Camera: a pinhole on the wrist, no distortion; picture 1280 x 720 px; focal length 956.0 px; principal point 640.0 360.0 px. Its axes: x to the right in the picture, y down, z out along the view. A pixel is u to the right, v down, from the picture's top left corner.
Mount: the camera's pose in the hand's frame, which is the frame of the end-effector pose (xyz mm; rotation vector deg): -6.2 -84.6 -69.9 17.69 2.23 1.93
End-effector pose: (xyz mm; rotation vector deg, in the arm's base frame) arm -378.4 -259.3 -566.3 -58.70 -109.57 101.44
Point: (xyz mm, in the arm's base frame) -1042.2 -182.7 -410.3
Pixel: outside the picture
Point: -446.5 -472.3 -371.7
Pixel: 71 239
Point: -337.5 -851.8 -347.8
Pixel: outside the picture
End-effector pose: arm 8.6 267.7 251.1 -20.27 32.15 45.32
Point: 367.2 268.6 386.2
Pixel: 949 91
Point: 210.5 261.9 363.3
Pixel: 801 322
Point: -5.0 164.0 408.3
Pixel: outside the picture
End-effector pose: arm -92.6 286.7 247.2 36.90 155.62 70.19
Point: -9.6 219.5 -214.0
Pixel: 272 33
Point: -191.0 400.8 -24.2
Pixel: 953 400
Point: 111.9 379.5 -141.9
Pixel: 225 506
